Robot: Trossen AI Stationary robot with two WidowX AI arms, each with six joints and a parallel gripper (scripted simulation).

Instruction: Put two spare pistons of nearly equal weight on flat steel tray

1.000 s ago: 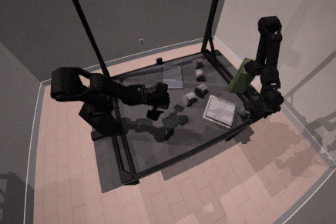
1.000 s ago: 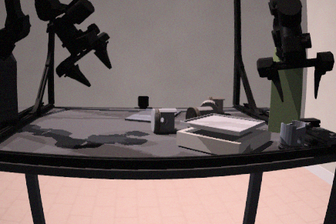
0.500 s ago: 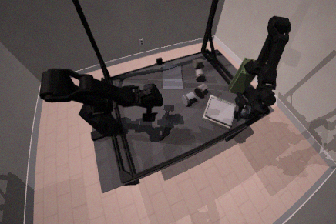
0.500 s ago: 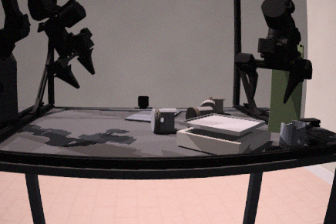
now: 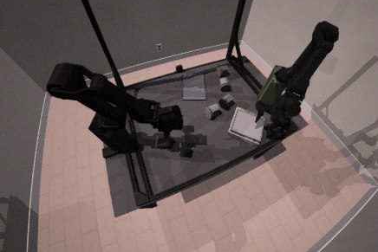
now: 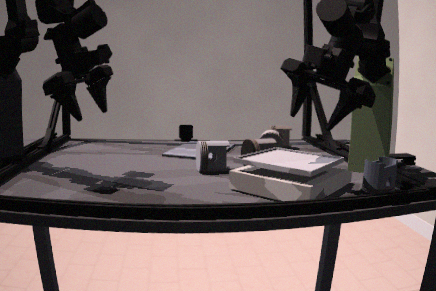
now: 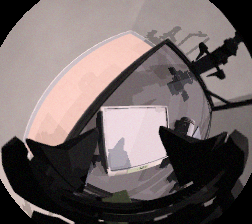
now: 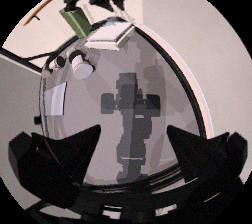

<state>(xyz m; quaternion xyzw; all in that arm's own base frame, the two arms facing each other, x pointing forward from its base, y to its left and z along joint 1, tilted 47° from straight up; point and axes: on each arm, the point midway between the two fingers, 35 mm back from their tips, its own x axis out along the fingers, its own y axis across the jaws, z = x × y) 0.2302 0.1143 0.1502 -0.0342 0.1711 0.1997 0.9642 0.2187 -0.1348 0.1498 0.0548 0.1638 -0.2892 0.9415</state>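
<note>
The white scale pan is 120 mm below my left hand, 60 mm behind it and 30 mm to the right of it. Also, from my left hand: flat grey steel tray: 470 mm behind, 200 mm to the right, 170 mm below; then piston: 510 mm behind, 140 mm below, 40 mm to the left.
</note>
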